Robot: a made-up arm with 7 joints.
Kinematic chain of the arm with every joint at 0, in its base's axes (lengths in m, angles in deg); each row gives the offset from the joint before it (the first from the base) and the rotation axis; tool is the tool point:
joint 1: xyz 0 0 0.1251 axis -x
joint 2: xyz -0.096 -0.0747 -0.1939 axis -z
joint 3: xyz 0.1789 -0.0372 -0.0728 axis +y
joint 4: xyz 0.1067 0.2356 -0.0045 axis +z
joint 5: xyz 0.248 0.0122 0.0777 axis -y
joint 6: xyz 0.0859 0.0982 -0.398 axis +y
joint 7: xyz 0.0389 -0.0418 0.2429 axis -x
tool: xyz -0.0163 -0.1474 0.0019
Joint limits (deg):
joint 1: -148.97..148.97
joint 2: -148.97..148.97
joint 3: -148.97..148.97
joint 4: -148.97..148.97
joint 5: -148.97..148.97
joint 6: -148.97..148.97
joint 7: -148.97..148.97
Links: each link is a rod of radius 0.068 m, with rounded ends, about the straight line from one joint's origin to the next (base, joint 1, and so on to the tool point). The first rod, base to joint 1, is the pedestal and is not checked.
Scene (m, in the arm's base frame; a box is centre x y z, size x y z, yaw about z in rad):
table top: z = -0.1
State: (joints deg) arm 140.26 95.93 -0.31 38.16 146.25 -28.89 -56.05
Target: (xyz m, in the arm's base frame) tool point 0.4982 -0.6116 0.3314
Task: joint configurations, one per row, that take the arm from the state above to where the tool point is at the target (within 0.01 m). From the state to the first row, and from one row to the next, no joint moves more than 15 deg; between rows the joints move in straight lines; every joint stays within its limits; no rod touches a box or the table.
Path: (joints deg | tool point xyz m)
1: 125.55 90.71 7.43 37.68 146.70 -27.45 -51.79 | 0.2951 0.4135 0.6938
2: 110.84 85.49 15.18 37.19 147.16 -26.00 -47.53 | 0.3405 0.1904 0.8005
3: 96.14 80.28 22.92 36.71 147.61 -24.56 -43.27 | 0.3868 -0.0608 0.8160
4: 81.43 75.06 30.67 36.23 148.06 -23.11 -39.01 | 0.4307 -0.3027 0.7338
5: 66.72 69.84 38.41 35.75 148.52 -21.67 -34.75 | 0.4689 -0.4966 0.5639
6: 52.01 64.62 46.16 35.26 148.97 -20.23 -30.49 | 0.4982 -0.6116 0.3313

